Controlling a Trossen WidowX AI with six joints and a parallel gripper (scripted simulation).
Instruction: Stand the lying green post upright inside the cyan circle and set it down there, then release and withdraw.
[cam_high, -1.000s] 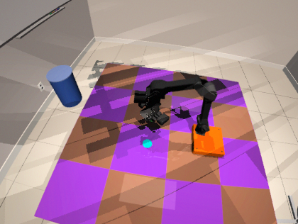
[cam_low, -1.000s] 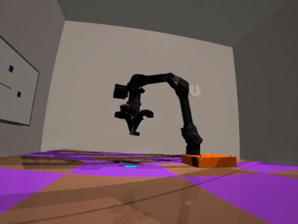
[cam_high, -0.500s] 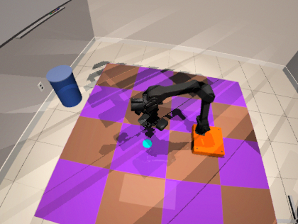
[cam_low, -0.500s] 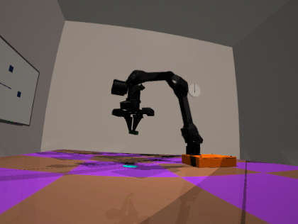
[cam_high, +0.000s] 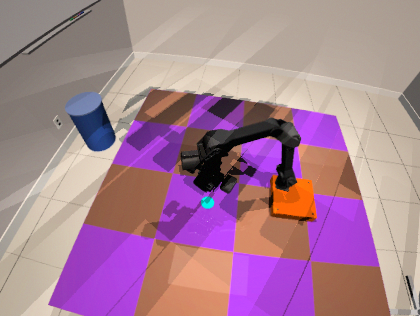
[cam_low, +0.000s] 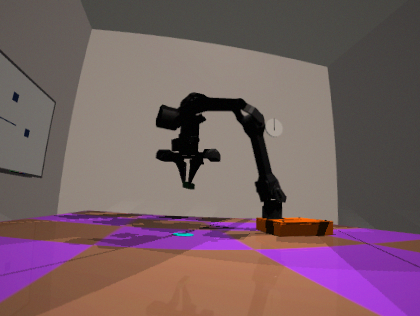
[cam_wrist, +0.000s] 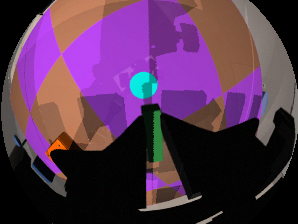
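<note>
The cyan circle is 140 mm below my gripper tip. The rest, counted from my gripper tip: green post 20 mm to the right, 10 mm behind.
</note>
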